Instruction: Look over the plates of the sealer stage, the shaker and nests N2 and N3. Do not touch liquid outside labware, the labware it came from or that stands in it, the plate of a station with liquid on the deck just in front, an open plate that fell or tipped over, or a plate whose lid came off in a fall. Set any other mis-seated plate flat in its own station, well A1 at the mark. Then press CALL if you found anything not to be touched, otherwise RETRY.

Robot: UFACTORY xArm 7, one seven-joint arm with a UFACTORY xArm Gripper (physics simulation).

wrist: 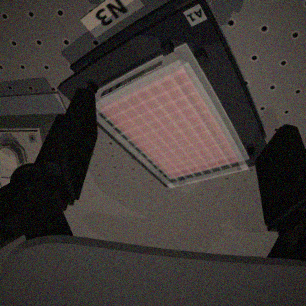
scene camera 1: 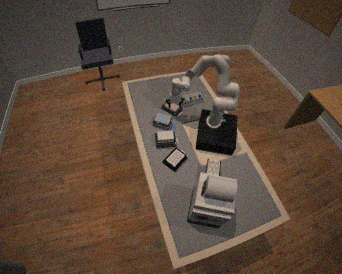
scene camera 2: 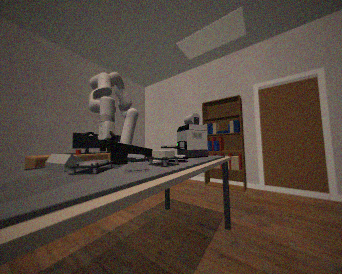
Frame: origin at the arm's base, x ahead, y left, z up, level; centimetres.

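Seen in the pictures: gripper, fingertip midpoint: [wrist: 185, 127] [scene camera 1: 174, 106] [scene camera 2: 106, 151]; arm's base at its link origin: [scene camera 1: 213, 121] [scene camera 2: 125, 144].
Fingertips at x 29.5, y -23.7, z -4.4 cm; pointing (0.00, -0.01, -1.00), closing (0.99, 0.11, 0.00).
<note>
Offsets run from my fingertips to a thing's middle. "*": to the spot under its first point.
A plate with pink wells {dx +1.3, dy -6.2, dz -5.1 cm} [wrist: 170, 122] [scene camera 1: 173, 107] is at nest N3 {dx +1.3, dy -6.1, dz -7.1 cm} [wrist: 235, 95]. A clear rim shows around it. Dark nest shows beyond its upper and right sides, none along its lower left; I cannot tell whether it is flat. The A1 mark {dx -0.5, dy +3.0, dz -5.8 cm} [wrist: 195, 15] is at the nest's top corner. My gripper [wrist: 185, 127] [scene camera 1: 174, 101] is open and empty, its fingers on either side of the plate. A bluish plate {dx +11.5, dy +11.3, dz -2.7 cm} [scene camera 1: 162, 119], a white-topped plate {dx +11.0, dy +30.7, dz -2.6 cm} [scene camera 1: 165, 136] and a pale plate on a black nest {* dx +5.0, dy +49.5, dz -5.9 cm} [scene camera 1: 175, 158] stand along the deck; their labels are unreadable. Another plate {dx -19.9, dy +64.5, dz +2.5 cm} [scene camera 1: 213, 167] is at the sealer.
A blue patch {* dx +2.6, dy +17.6, dz -9.2 cm} [scene camera 1: 173, 128] lies on the deck beside the bluish plate's station. The button panel {dx -19.1, dy -16.0, dz -5.1 cm} [scene camera 1: 193, 99] [scene camera 2: 60, 160] stands near N3; part of it shows in the wrist view [wrist: 30, 107]. The white sealer {dx -11.3, dy +89.3, dz +13.5 cm} [scene camera 1: 215, 200] [scene camera 2: 192, 140] and black arm base [scene camera 1: 216, 137] stand farther along.
</note>
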